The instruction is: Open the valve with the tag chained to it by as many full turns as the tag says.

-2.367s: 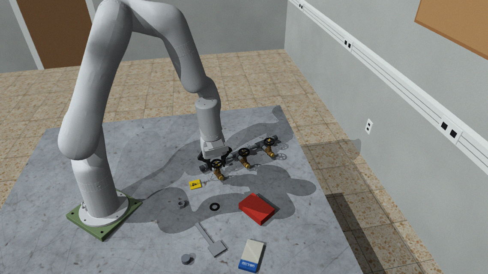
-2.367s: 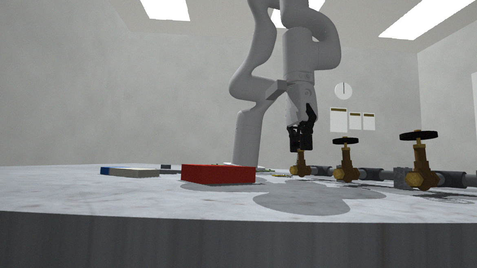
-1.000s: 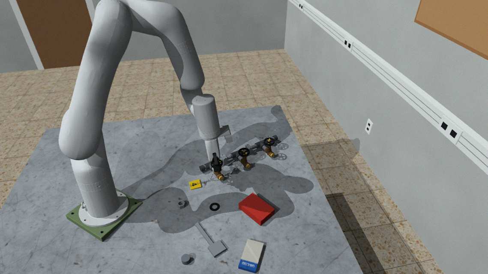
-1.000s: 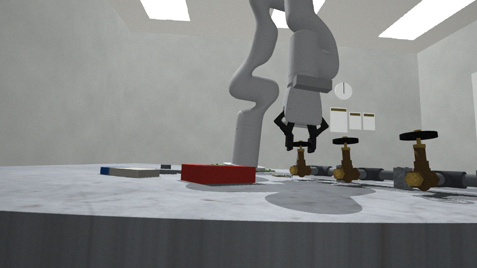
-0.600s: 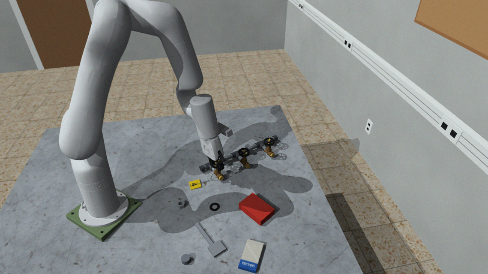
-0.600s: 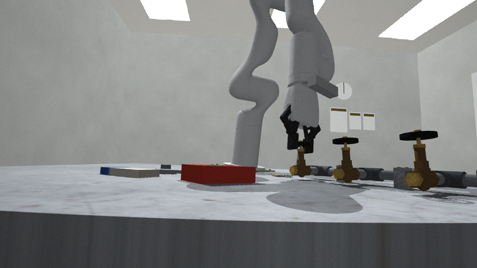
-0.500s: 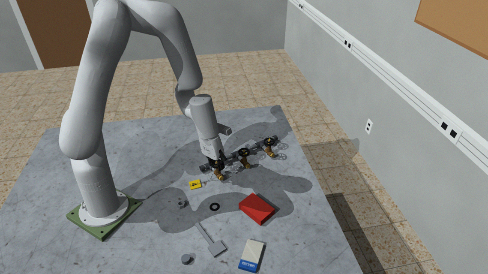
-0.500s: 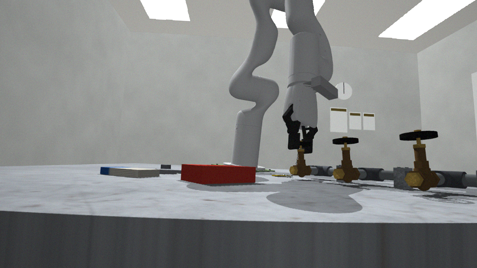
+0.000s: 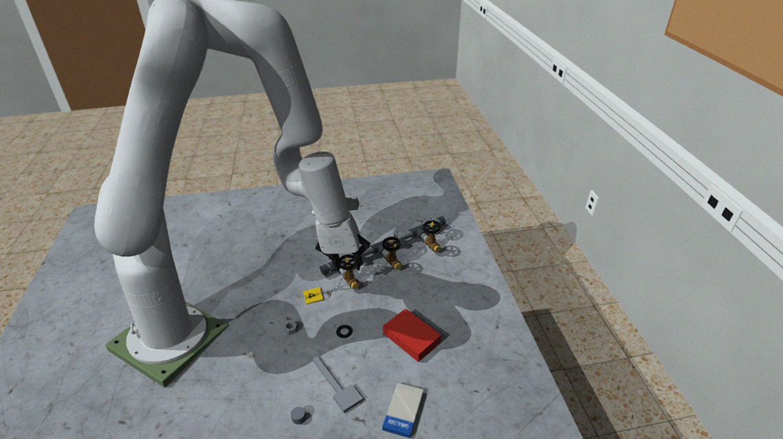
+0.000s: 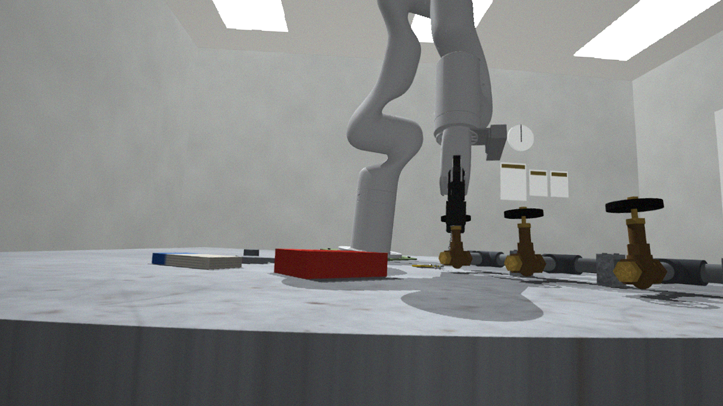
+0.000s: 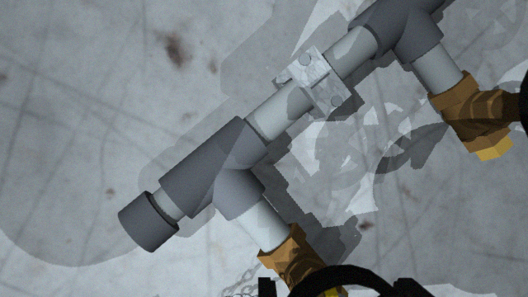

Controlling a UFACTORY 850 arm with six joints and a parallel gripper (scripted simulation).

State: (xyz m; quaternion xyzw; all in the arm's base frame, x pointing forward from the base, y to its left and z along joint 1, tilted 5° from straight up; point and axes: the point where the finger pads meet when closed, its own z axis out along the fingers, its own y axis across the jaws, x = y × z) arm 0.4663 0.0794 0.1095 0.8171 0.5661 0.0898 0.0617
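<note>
Now: the yellow tag 9 cm below my hand, 9 cm behind it and 2 cm to the right of it. Also, from my hand: black washer: 16 cm to the right, 9 cm below, 3 cm behind; then red block: 21 cm to the right, 13 cm ahead, 8 cm below; then grey nut: 17 cm behind, 12 cm to the right, 8 cm below.
</note>
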